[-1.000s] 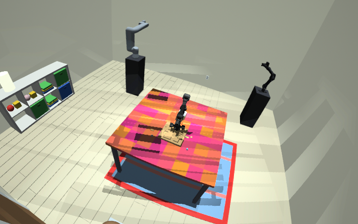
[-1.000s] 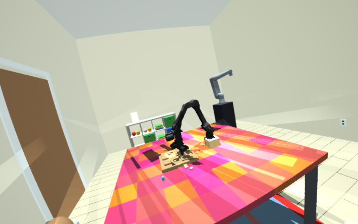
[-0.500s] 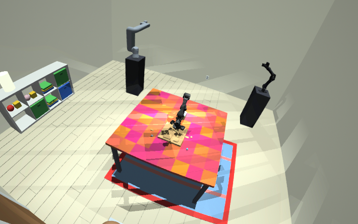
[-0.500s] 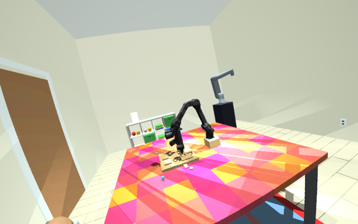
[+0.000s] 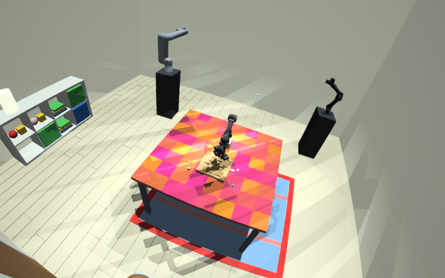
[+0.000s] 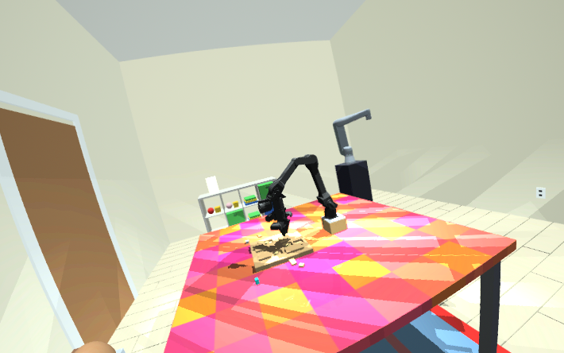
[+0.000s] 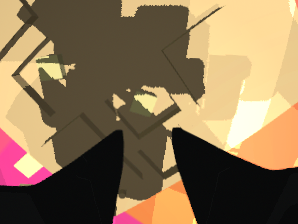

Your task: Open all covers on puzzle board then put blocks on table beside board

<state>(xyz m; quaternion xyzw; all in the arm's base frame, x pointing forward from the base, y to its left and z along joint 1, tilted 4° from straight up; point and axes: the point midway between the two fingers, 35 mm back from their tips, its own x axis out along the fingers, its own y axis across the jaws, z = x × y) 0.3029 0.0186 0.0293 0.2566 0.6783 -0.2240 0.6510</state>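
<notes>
My gripper tip is now 50 mm short of the tan wooden puzzle board, 10 mm to the left of it and 60 mm above it. Also, from my gripper tip: cyan block 220 mm ahead, 200 mm to the left, 70 mm below.
</notes>
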